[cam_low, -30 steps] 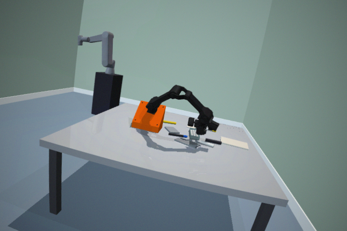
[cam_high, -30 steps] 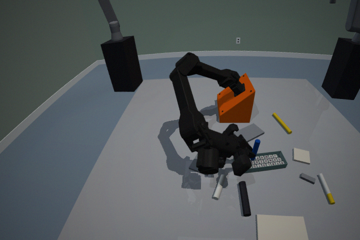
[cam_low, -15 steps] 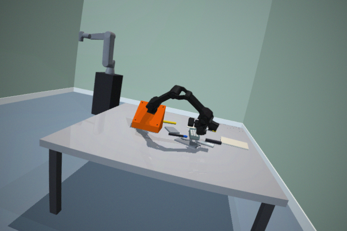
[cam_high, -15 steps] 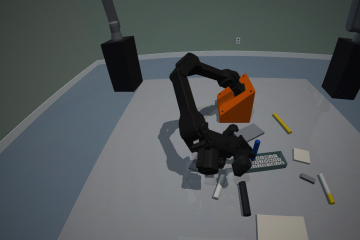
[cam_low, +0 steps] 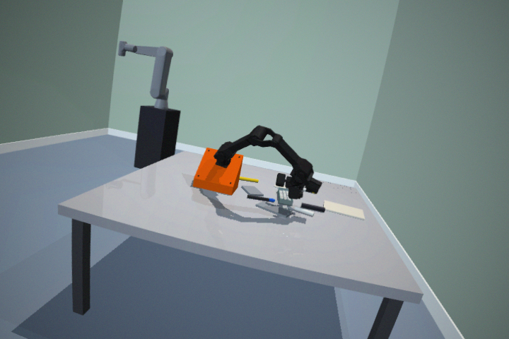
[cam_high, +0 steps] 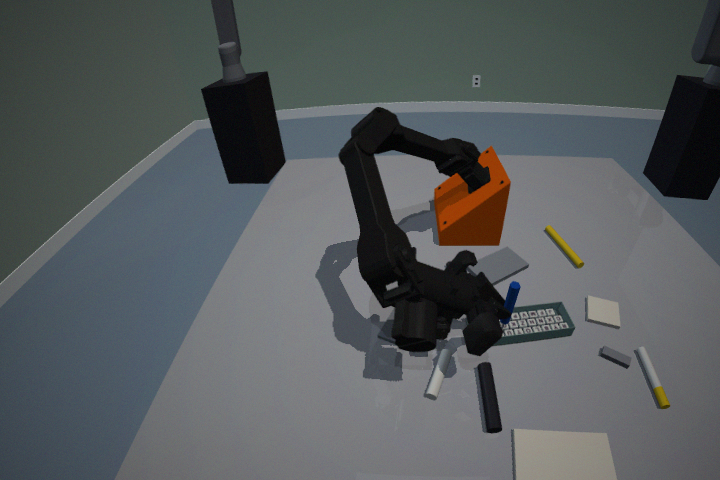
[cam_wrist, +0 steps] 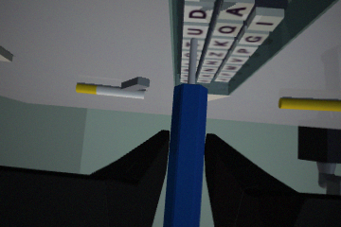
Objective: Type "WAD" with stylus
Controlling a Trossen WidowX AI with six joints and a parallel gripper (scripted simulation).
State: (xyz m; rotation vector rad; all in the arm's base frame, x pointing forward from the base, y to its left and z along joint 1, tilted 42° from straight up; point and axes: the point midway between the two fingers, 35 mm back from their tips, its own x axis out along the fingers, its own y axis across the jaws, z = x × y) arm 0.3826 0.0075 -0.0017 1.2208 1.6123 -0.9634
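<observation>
The D key lies 70 mm below my gripper tip. Also, from my gripper tip: grey stylus tip 50 mm below; black cylinder 130 mm ahead, 70 mm below, 20 mm to the right; blue stylus 10 mm below.
</observation>
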